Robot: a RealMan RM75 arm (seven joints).
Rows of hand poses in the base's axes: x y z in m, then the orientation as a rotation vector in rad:
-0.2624 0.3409 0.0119 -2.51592 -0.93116 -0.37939
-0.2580 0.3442 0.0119 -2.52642 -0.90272 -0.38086
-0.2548 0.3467 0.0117 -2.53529 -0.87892 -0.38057
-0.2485 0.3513 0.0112 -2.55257 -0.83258 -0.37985
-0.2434 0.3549 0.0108 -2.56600 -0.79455 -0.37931
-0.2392 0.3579 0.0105 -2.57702 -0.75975 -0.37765
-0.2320 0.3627 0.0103 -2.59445 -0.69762 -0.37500
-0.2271 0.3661 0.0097 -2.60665 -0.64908 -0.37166
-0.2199 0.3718 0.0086 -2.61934 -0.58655 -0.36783
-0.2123 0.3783 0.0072 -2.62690 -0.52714 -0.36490
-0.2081 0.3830 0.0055 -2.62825 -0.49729 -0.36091
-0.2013 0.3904 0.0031 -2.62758 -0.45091 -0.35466
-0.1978 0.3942 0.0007 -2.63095 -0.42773 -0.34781
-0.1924 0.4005 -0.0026 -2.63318 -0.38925 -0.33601
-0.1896 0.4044 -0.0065 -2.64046 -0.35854 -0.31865
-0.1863 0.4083 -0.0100 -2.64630 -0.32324 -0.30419
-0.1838 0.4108 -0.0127 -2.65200 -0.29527 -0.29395
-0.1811 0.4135 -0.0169 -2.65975 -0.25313 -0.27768
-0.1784 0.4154 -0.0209 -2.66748 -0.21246 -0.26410
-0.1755 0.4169 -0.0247 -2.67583 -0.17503 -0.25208
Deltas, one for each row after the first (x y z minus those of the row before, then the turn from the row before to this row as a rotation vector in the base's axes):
0.0044 0.0033 0.0000 0.00126 0.00437 -0.02141
0.0032 0.0025 -0.0002 0.00059 0.00463 -0.01771
0.0063 0.0046 -0.0005 0.00057 0.00892 -0.03452
0.0051 0.0036 -0.0004 0.00062 0.00722 -0.02816
0.0042 0.0030 -0.0003 0.00120 0.00746 -0.02521
0.0072 0.0048 -0.0002 0.00325 0.01310 -0.04452
0.0049 0.0034 -0.0006 0.00291 0.01106 -0.03429
0.0072 0.0057 -0.0011 0.00551 0.01395 -0.04360
0.0076 0.0065 -0.0014 0.00840 0.01289 -0.04060
0.0042 0.0047 -0.0017 0.00608 0.00835 -0.01947
0.0068 0.0074 -0.0024 0.01158 0.01311 -0.02977
0.0035 0.0038 -0.0024 0.00194 0.00900 -0.01513
0.0054 0.0063 -0.0033 0.00606 0.01534 -0.02441
0.0028 0.0039 -0.0039 -0.00088 0.01766 -0.01927
0.0033 0.0039 -0.0035 0.00097 0.01641 -0.02268
0.0025 0.0025 -0.0027 -0.00061 0.01208 -0.01841
0.0027 0.0027 -0.0042 -0.00062 0.01873 -0.02749
0.0027 0.0019 -0.0040 -0.00149 0.01650 -0.02697
0.0029 0.0015 -0.0038 -0.00312 0.01478 -0.02508

